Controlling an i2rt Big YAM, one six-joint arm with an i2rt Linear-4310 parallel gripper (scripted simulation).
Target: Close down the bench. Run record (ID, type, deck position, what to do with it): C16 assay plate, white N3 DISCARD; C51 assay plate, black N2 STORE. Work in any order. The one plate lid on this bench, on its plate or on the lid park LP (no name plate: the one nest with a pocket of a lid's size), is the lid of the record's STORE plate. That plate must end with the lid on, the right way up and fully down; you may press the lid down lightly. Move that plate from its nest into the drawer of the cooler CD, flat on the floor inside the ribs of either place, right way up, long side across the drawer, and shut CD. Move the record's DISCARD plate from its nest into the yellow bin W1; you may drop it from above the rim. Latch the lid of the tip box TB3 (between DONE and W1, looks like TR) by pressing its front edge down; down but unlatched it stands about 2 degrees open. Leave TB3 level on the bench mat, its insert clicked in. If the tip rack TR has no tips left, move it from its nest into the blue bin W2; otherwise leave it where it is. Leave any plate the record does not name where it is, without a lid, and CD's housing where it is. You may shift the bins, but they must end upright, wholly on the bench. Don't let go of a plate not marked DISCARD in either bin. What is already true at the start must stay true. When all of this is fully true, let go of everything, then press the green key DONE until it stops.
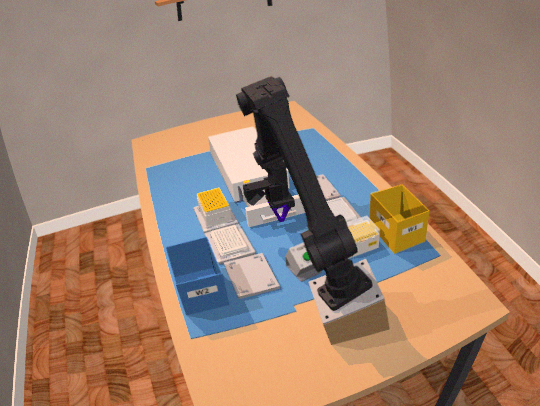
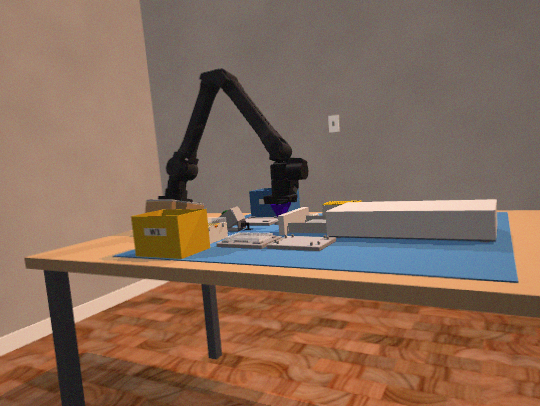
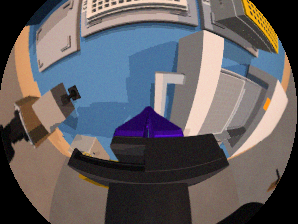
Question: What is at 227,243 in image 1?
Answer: A white assay plate.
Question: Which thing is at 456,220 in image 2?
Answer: A cooler CD.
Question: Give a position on a yellow bin W1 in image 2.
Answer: At 174,233
